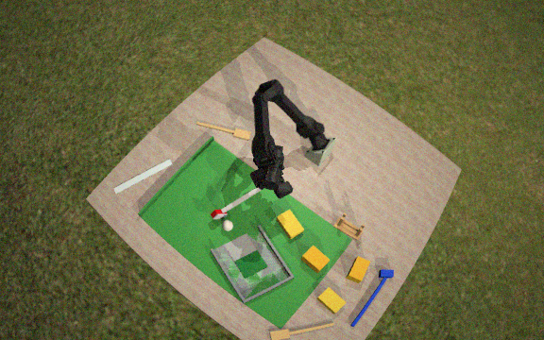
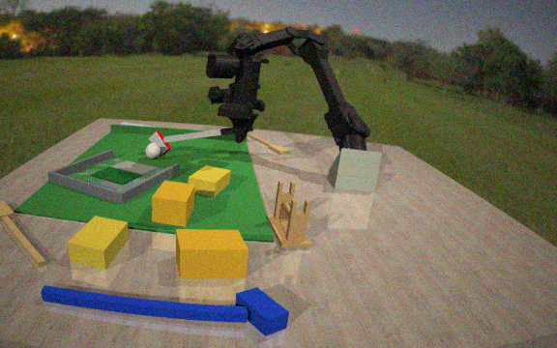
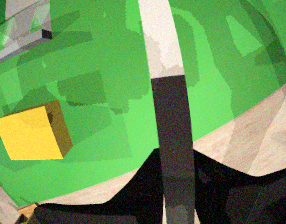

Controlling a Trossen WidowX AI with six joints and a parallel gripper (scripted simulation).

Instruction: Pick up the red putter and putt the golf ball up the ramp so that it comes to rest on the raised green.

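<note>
Now: the red putter 110 mm ahead of my gripper tip and 50 mm to the right of it. Also, from my gripper tip: green mat (200 mm ahead, 10 mm to the right, 70 mm below); white golf ball (220 mm ahead, 60 mm to the right, 50 mm below); wooden stand (30 mm behind, 350 mm to the left, 40 mm below).
</note>
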